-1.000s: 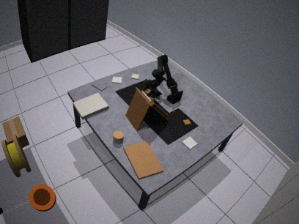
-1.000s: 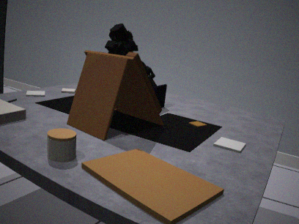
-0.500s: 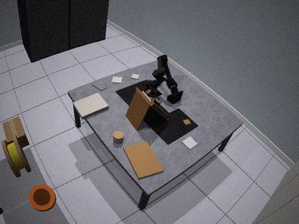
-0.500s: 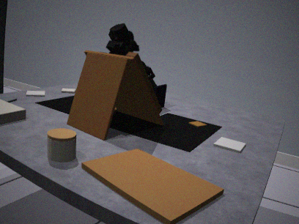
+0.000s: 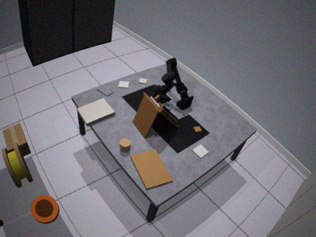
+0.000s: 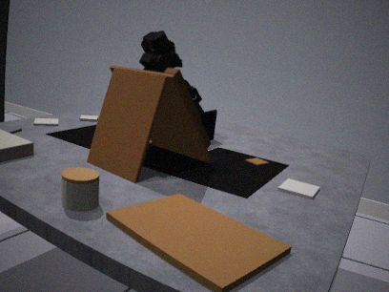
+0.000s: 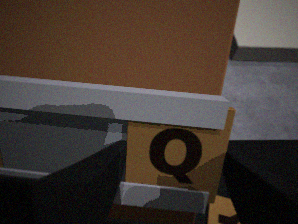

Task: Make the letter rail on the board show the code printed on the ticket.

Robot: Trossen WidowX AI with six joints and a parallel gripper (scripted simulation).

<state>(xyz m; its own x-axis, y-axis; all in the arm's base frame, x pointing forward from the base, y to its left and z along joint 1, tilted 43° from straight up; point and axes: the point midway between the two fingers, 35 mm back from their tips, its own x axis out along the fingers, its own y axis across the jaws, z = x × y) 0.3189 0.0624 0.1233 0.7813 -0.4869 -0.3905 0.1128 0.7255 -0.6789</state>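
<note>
Right now the white ticket is 50 mm behind my gripper tip, 100 mm to the left of it and 80 mm below it. From my gripper tip the other things lie so: lidded jar (390 mm ahead, 170 mm to the left, 140 mm below); then black mat (150 mm behind, 40 mm to the left, 170 mm below); then cream block (400 mm ahead, 280 mm to the right, 160 mm below).
</note>
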